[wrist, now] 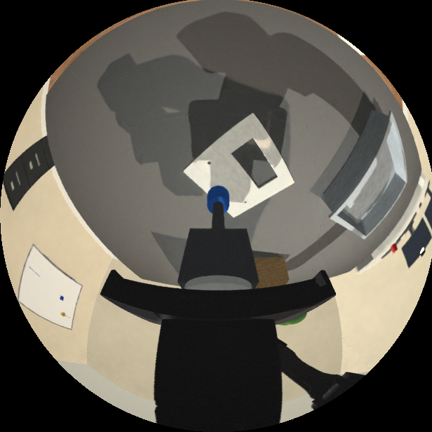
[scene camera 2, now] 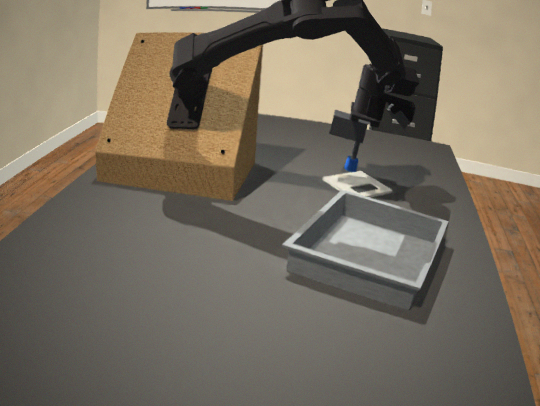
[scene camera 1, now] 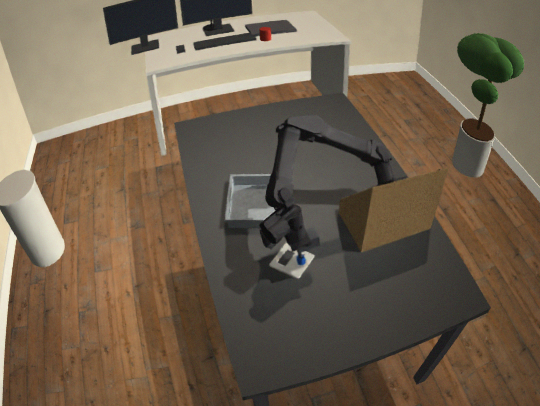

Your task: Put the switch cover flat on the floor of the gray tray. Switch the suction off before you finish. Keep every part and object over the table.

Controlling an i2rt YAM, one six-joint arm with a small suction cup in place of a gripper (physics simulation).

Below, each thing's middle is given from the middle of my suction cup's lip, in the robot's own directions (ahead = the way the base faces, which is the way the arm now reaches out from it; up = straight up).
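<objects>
The gray tray (scene camera 2: 368, 247) is 4 cm ahead of my suction cup, 33 cm to the right of it and 1 cm below it. As for the switch cover (scene camera 2: 346, 181), my suction cup is 2 cm short of it and 3 cm to the left of it, and it is also 3 cm above the cover.
</objects>
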